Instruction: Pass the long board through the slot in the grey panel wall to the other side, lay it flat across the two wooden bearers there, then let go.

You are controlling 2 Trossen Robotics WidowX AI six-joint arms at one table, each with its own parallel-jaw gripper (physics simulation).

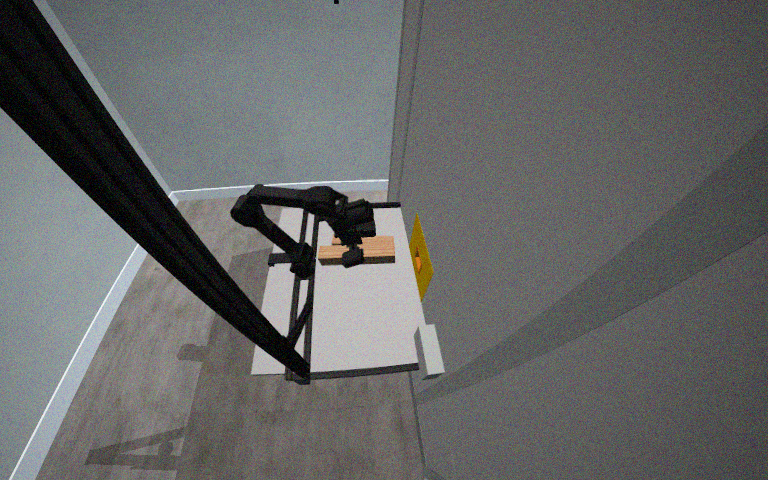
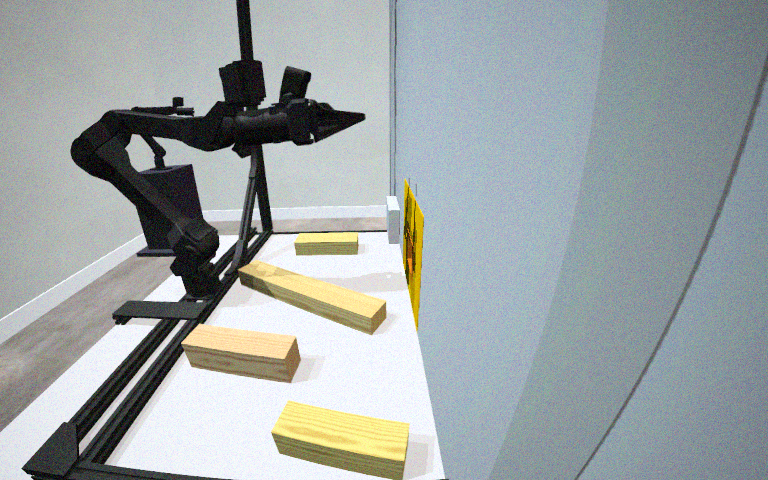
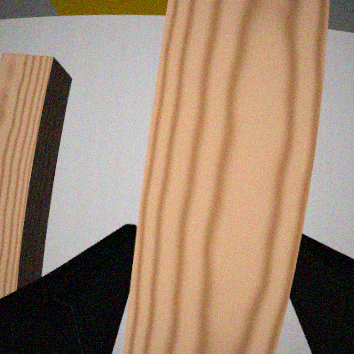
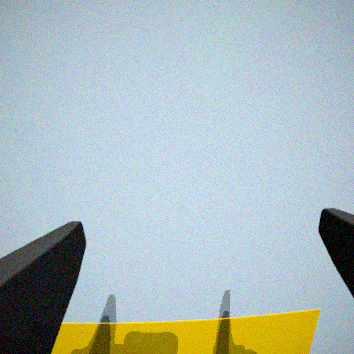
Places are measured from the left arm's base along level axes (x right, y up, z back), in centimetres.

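Pixels of known places: left gripper, fingertip midpoint: (image 1: 362, 254) (image 3: 206, 236); right gripper, fingertip midpoint: (image 2: 364, 116) (image 4: 203, 226); left arm's base, origin of the base link: (image 1: 304, 272); right arm's base, origin of the base link: (image 2: 203, 291).
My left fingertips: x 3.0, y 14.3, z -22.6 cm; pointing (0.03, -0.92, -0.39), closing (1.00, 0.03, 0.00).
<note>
For each thing: its middle in the pictures, then the offset to it from my left fingertips. Level surfaces: height alone.
- long light-wood board, body centre: (image 3: 197, 282) (image 1: 357, 254) dx -0.3, dy -0.4, dz +1.9 cm
- white table, its level: dy -16.2 cm
- second wooden block, body centre: (image 3: 14, 196) (image 1: 363, 243) dx -15.8, dy -13.9, dz -0.9 cm
- long pale beam, body centre: (image 2: 303, 292) dx -3.1, dy -14.3, dz -47.0 cm
- orange-tan block, body centre: (image 2: 241, 352) dx -20.9, dy -13.7, dz -53.2 cm
My left gripper (image 1: 354, 255) (image 3: 206, 236) is shut on the long light-wood board (image 1: 379, 248) (image 3: 228, 140), holding it flat just above the white table (image 1: 358, 324). The board's far end points toward the yellow-framed slot (image 1: 425, 278) (image 3: 105, 6) in the grey panel wall (image 1: 515, 190). My right gripper (image 2: 358, 115) (image 4: 203, 226) is open and empty on the other side, level and high above the table, facing the wall (image 2: 501, 190) over the slot frame (image 2: 417, 286) (image 4: 274, 333). Two yellow wooden blocks (image 2: 326, 243) (image 2: 341, 438) lie there, one far and one near.
A second wooden block (image 3: 21, 158) lies beside the held board. On the right arm's side a long pale beam (image 2: 311, 295) lies at an angle and an orange-tan block (image 2: 241, 352) beside it. A small white block (image 1: 430, 350) (image 2: 393, 219) stands against the wall.
</note>
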